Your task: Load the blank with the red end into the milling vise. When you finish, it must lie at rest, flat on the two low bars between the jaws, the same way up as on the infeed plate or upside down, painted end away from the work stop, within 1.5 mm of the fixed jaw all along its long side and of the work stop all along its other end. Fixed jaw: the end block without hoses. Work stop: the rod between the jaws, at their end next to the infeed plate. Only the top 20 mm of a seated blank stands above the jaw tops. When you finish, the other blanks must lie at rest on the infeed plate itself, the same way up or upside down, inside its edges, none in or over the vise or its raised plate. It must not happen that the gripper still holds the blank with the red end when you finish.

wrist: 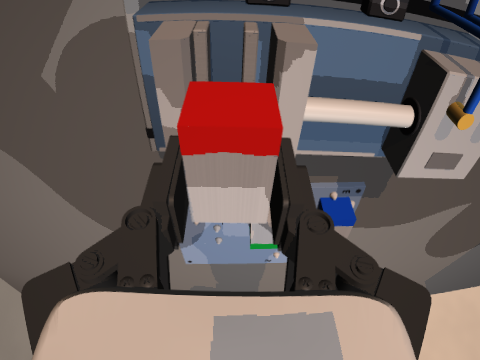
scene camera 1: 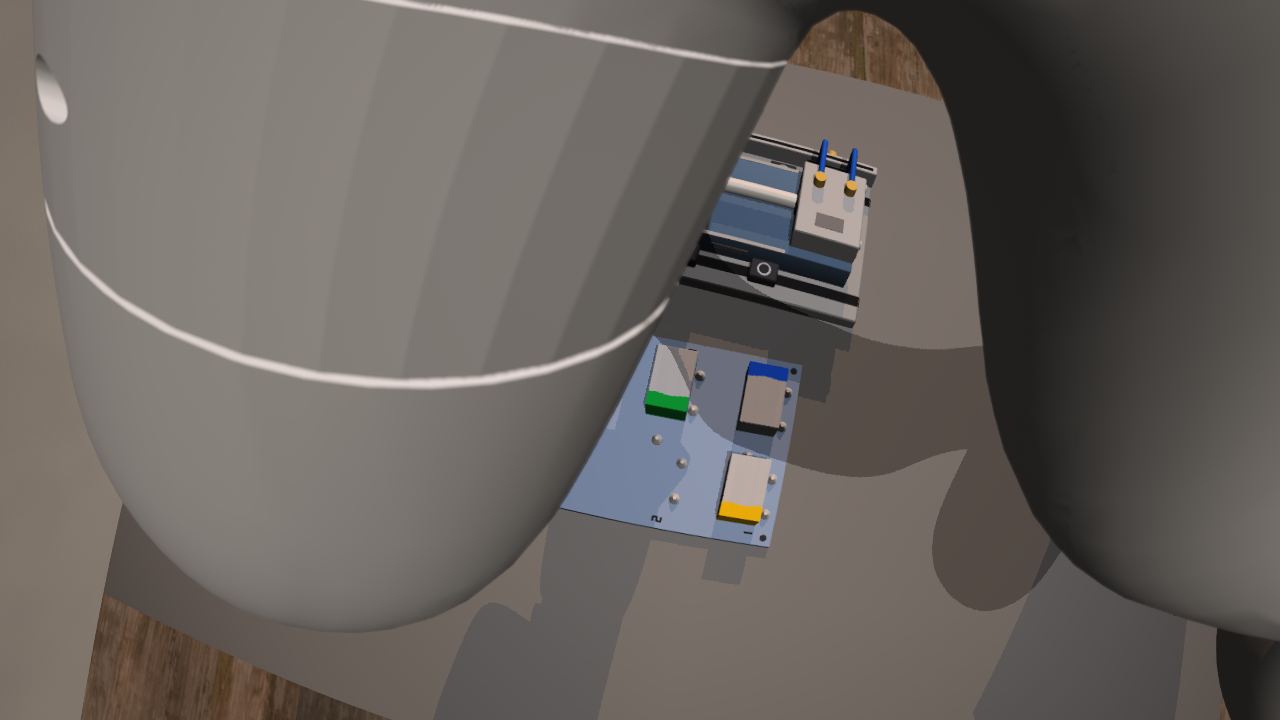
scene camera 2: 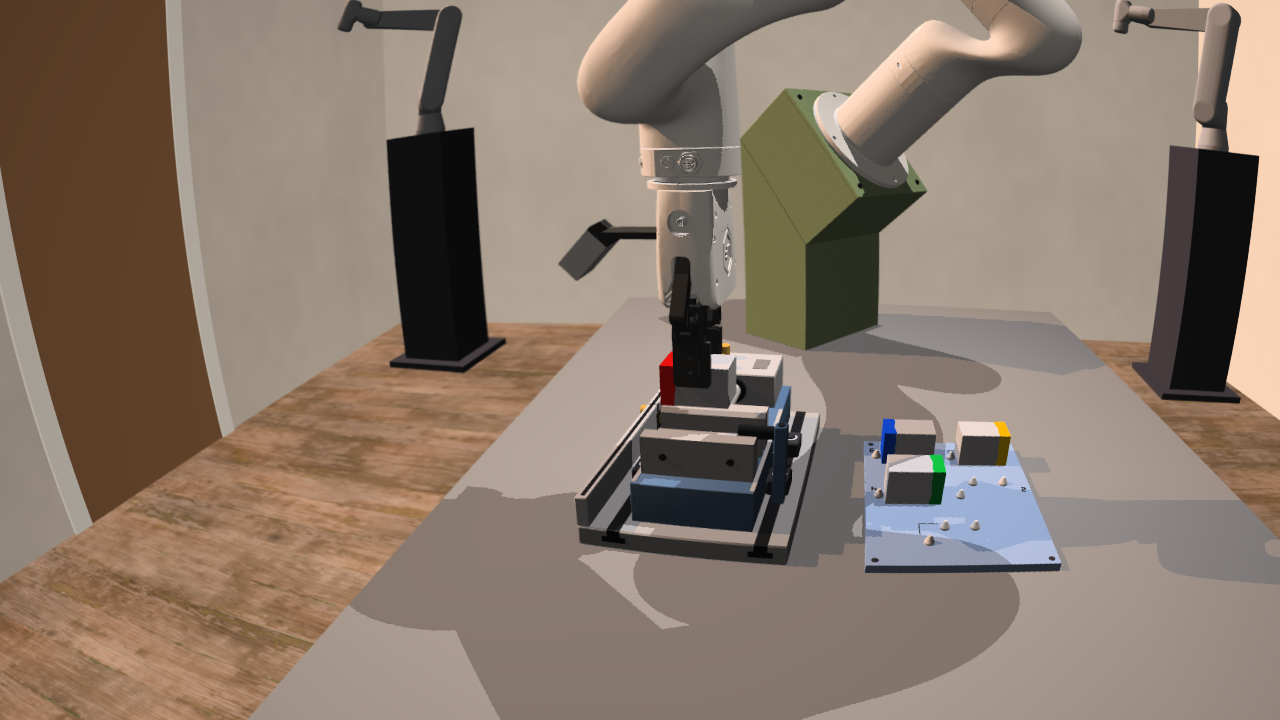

Scene:
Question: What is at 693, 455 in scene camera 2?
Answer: A fixed jaw.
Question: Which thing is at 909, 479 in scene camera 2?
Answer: A green-ended blank.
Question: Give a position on a yellow-ended blank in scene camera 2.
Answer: At 977, 443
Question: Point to a red-ended blank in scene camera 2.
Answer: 722, 390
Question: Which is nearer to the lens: the red-ended blank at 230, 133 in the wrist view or the blue-ended blank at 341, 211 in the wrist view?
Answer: The red-ended blank.

